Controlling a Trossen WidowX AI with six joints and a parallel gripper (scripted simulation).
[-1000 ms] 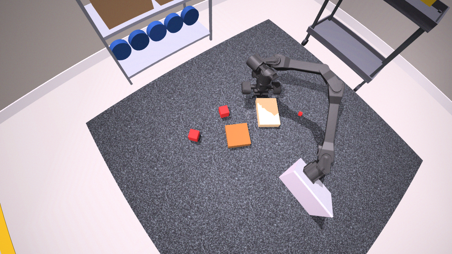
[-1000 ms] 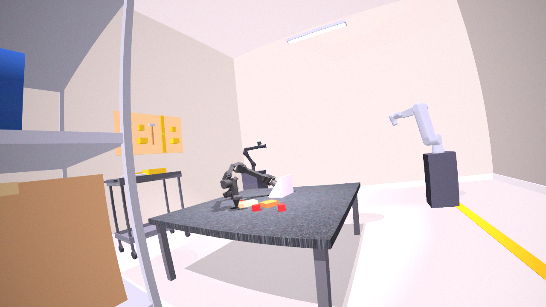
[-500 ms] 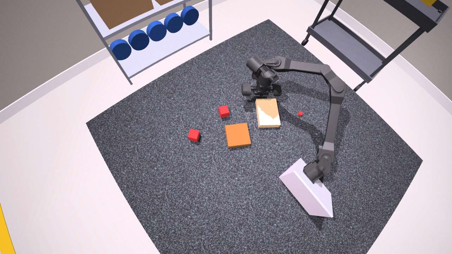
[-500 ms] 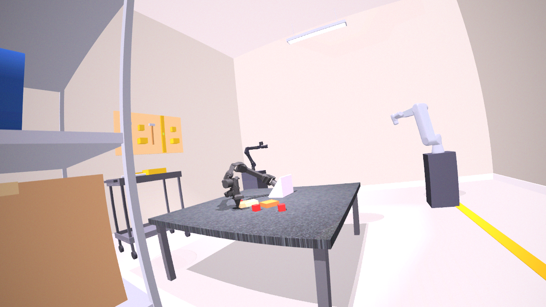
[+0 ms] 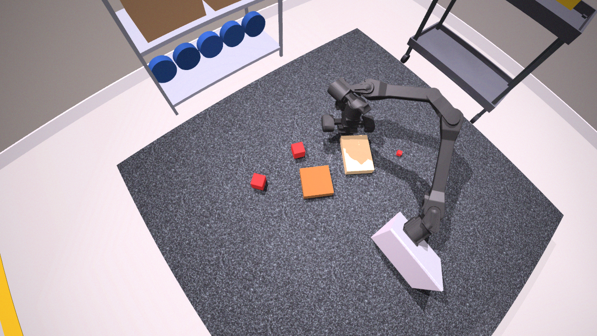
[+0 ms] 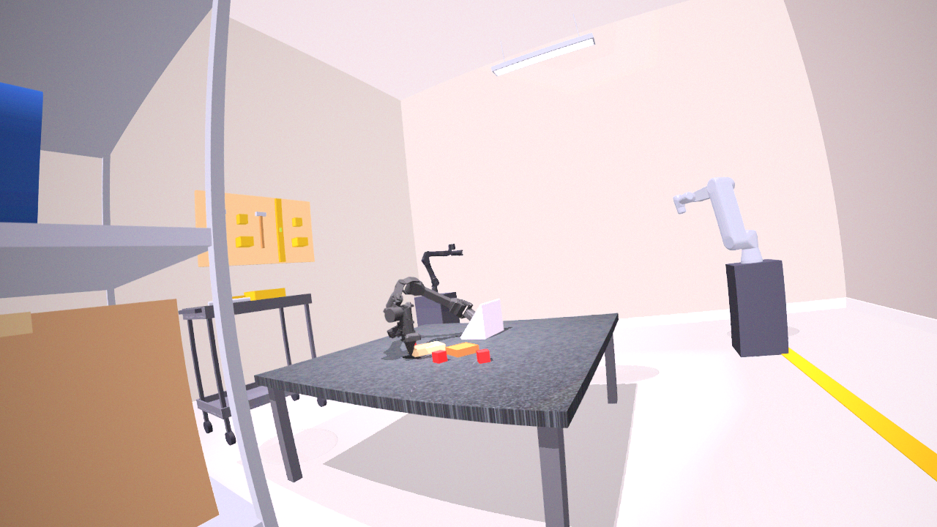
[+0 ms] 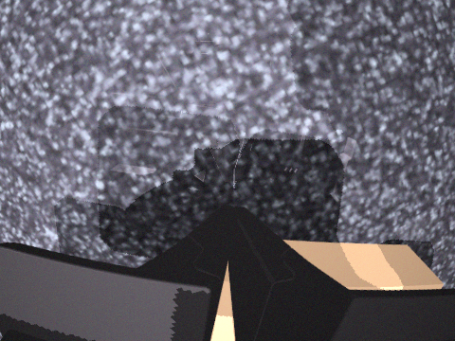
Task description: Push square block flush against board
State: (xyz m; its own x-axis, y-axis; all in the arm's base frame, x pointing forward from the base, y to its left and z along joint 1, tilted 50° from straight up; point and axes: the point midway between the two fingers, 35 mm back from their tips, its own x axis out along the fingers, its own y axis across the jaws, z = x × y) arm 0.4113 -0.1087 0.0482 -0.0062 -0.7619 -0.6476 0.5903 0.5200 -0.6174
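My gripper tip is 90 mm past the tan board, 20 mm to the right of it and 10 mm below it. Also, from my gripper tip: orange square block: 80 mm behind, 210 mm to the left, 10 mm above; then tiny red cube: 190 mm behind, 130 mm to the right.
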